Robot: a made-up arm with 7 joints. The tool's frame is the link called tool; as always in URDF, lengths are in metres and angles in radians.
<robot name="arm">
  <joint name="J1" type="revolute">
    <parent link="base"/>
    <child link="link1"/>
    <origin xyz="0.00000 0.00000 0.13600" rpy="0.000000 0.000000 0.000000"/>
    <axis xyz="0 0 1"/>
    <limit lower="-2.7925" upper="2.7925" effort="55" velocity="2.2"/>
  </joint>
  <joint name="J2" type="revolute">
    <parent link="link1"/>
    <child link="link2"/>
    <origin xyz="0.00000 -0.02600 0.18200" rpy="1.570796 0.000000 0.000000"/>
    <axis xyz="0 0 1"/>
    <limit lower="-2.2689" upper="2.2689" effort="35" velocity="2.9"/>
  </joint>
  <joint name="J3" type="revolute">
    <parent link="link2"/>
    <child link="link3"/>
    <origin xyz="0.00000 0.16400 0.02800" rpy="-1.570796 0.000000 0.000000"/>
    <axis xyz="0 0 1"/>
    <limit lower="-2.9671" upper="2.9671" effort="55" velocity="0.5"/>
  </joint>
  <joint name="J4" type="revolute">
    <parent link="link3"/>
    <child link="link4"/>
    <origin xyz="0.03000 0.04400 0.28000" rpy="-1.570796 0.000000 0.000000"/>
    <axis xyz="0 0 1"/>
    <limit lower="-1.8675" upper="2.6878" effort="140" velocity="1.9"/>
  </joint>
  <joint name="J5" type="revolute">
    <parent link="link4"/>
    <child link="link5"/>
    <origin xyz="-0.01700 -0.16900 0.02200" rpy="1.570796 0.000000 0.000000"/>
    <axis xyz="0 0 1"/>
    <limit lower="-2.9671" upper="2.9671" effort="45" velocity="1.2"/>
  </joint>
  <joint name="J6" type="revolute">
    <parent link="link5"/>
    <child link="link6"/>
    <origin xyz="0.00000 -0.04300 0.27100" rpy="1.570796 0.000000 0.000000"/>
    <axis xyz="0 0 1"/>
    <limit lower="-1.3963" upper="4.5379" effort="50" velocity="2.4"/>
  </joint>
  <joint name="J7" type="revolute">
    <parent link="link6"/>
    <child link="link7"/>
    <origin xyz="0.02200 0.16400 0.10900" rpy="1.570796 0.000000 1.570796"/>
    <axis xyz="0 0 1"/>
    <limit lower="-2.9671" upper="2.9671" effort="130" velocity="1.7"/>
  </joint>
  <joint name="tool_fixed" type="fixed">
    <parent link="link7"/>
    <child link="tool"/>
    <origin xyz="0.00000 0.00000 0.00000" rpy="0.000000 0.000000 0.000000"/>
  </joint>
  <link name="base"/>
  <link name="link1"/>
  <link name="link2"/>
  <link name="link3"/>
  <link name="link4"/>
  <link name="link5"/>
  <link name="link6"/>
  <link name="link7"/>
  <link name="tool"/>
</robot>
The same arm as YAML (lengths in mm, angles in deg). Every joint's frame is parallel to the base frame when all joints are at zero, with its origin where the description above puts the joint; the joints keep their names.
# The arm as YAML. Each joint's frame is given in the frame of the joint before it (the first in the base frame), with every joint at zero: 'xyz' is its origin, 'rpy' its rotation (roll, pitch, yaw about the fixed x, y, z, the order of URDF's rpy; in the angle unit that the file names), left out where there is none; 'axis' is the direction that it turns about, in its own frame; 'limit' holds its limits. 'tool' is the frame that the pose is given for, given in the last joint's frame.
units:
  length: mm
  angle: deg
joints:
  - name: J1
    type: revolute
    origin:
      xyz: [0.0, 0.0, 136.0]
    axis: [0.0, 0.0, 1.0]
    limit:
      lower: -160.0
      upper: 160.0
  - name: J2
    type: revolute
    origin:
      xyz: [0.0, -26.0, 182.0]
    axis: [0.0, -1.0, 0.0]
    limit:
      lower: -130.0
      upper: 130.0
  - name: J3
    type: revolute
    origin:
      xyz: [0.0, -28.0, 164.0]
    axis: [0.0, 0.0, 1.0]
    limit:
      lower: -170.0
      upper: 170.0
  - name: J4
    type: revolute
    origin:
      xyz: [30.0, 44.0, 280.0]
    axis: [0.0, 1.0, 0.0]
    limit:
      lower: -107.0
      upper: 154.0
  - name: J5
    type: revolute
    origin:
      xyz: [-17.0, 22.0, 169.0]
    axis: [0.0, 0.0, 1.0]
    limit:
      lower: -170.0
      upper: 170.0
  - name: J6
    type: revolute
    origin:
      xyz: [0.0, -43.0, 271.0]
    axis: [0.0, -1.0, 0.0]
    limit:
      lower: -80.0
      upper: 260.0
  - name: J7
    type: revolute
    origin:
      xyz: [22.0, -109.0, 164.0]
    axis: [1.0, 0.0, 0.0]
    limit:
      lower: -170.0
      upper: 170.0
tool:
  origin:
    xyz: [0.0, 0.0, 0.0]
    rpy: [180.0, -90.0, 0.0]

